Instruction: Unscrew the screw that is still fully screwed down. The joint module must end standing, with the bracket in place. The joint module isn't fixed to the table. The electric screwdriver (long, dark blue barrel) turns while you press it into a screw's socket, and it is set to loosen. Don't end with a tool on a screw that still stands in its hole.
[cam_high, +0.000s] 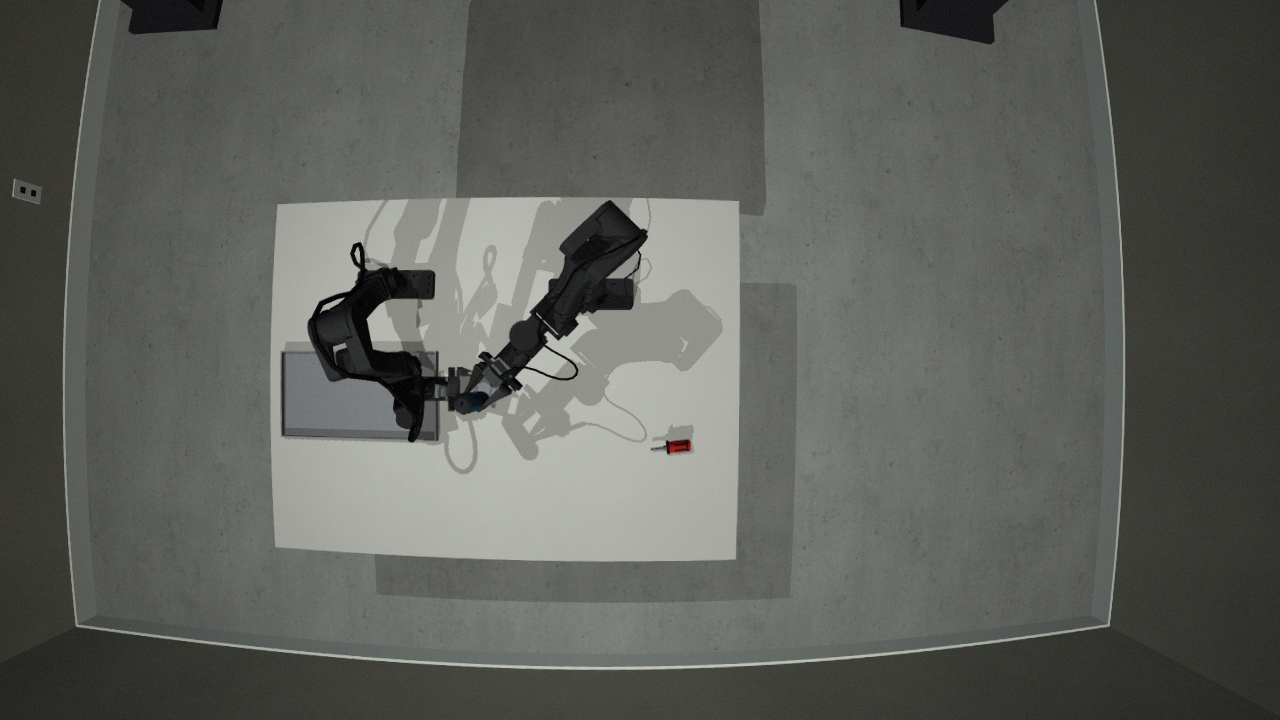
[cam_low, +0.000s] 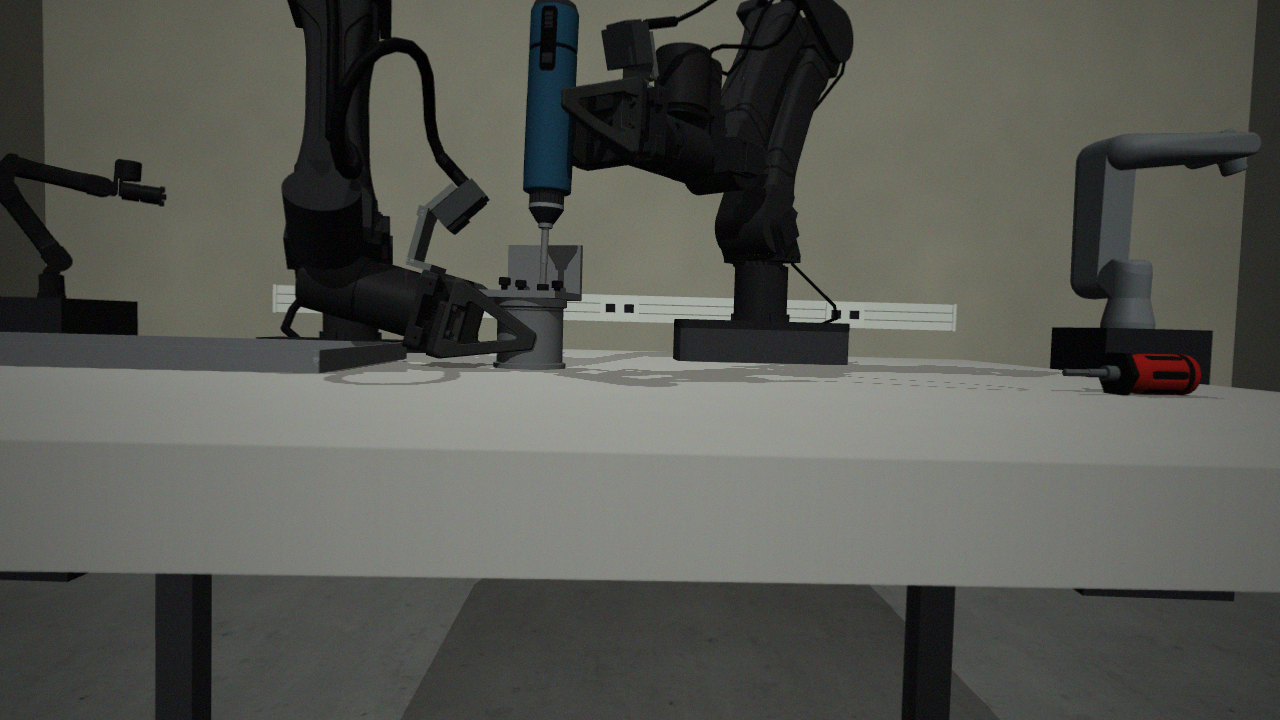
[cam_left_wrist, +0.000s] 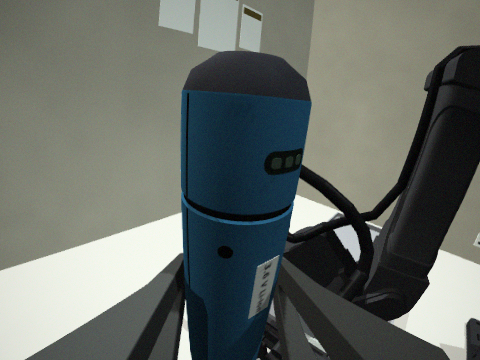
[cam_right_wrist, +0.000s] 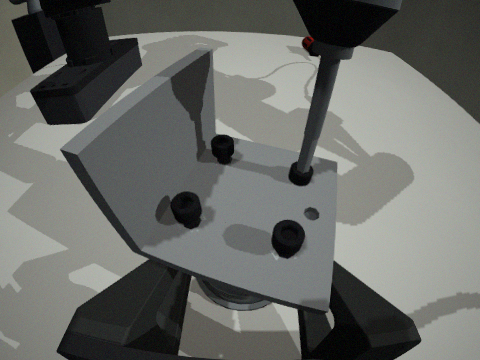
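The joint module lies right at my right hand. From my right hand the other things lie so: flat grey plate: 40 mm ahead, 340 mm to the right, 20 mm below; grey l-shaped bracket: 50 mm above; screwdriver bit: 20 mm ahead, 10 mm to the left, 70 mm above.
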